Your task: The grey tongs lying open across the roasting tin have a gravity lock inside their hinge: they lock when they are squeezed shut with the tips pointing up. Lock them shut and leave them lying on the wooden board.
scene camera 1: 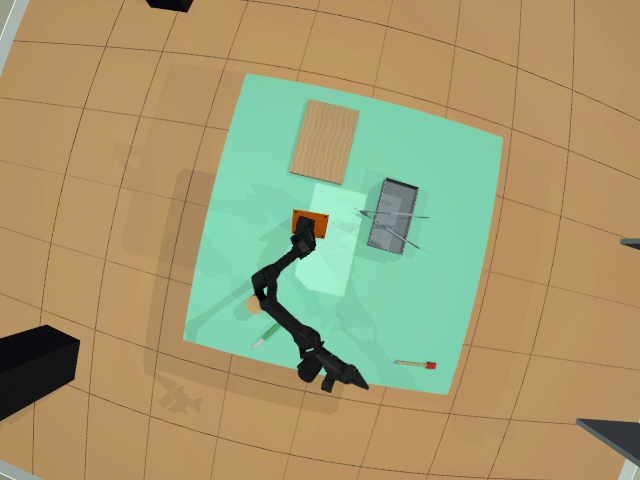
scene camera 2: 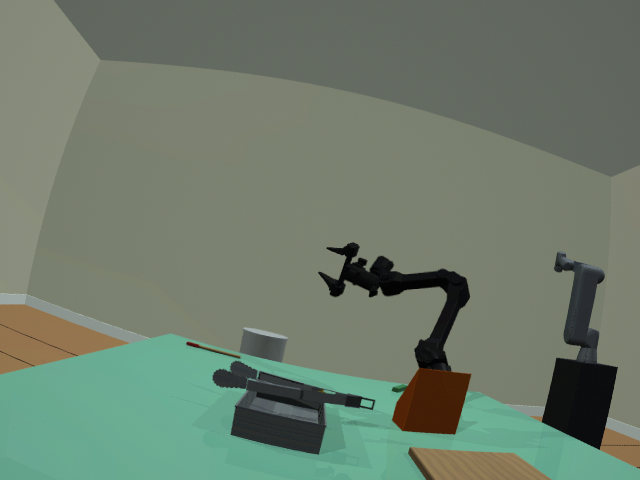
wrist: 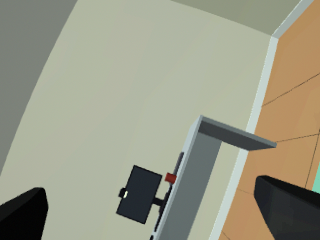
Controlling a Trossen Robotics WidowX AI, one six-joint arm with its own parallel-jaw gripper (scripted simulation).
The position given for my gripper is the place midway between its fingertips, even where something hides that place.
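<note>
My gripper (scene camera 2: 322,260), (scene camera 1: 366,388), (wrist: 153,194): open, holding nothing. Roasting tin (scene camera 2: 299,425), (scene camera 1: 396,197). Wooden board (scene camera 1: 324,143).
</note>
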